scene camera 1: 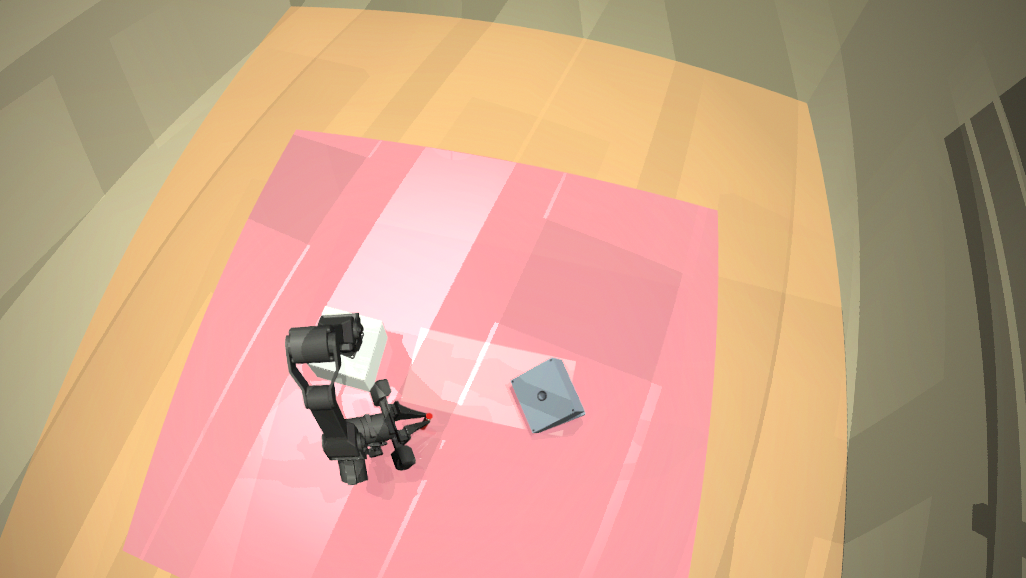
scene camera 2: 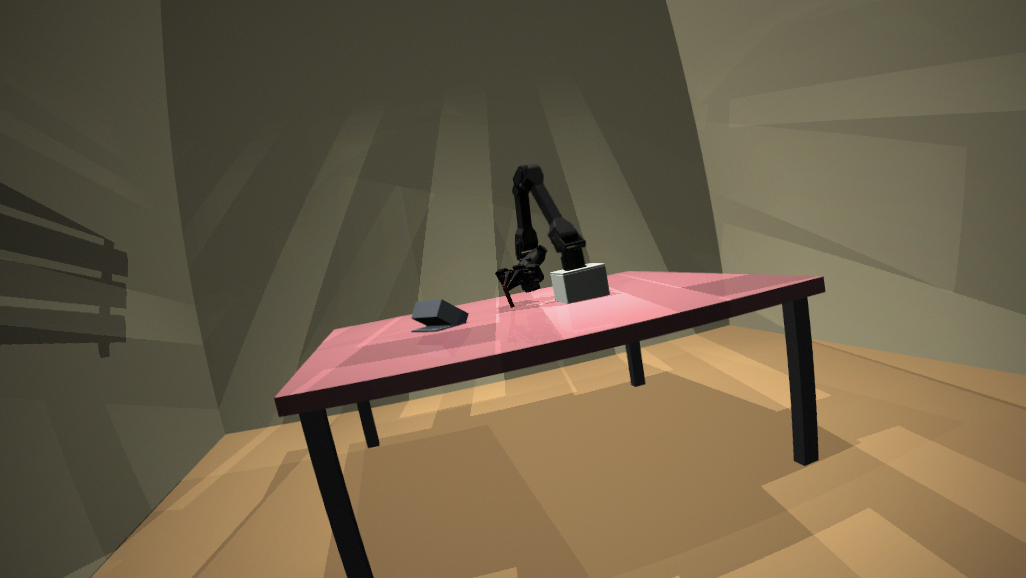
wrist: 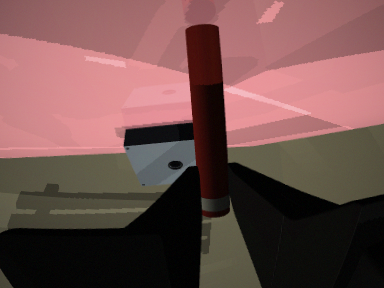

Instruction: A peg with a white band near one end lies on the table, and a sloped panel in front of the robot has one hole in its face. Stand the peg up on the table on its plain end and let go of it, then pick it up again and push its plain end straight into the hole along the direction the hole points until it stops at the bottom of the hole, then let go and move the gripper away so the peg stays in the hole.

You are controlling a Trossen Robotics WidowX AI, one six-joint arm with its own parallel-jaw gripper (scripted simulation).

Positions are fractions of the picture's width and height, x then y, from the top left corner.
Scene:
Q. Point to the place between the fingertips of my gripper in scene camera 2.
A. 0.49,0.50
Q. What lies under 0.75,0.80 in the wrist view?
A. My gripper.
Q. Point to a grey sloped panel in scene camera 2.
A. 0.42,0.54

